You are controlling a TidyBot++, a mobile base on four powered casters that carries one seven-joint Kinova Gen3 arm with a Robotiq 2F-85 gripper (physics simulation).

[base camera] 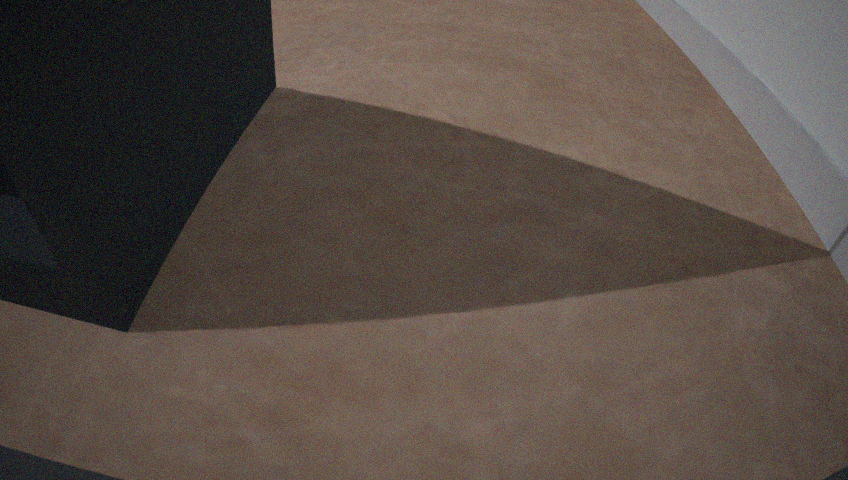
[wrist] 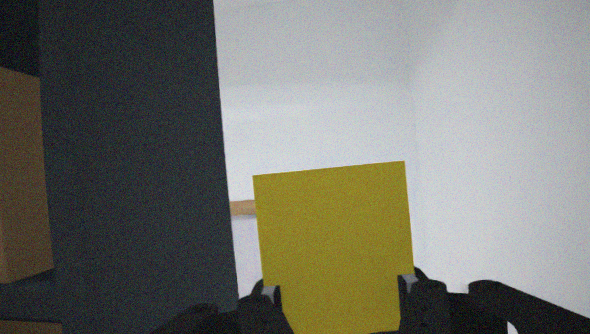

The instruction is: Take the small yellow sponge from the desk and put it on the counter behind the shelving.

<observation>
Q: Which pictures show my gripper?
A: The wrist view only.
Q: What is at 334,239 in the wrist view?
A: A yellow sponge.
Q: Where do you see a counter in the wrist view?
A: At 243,213
</observation>
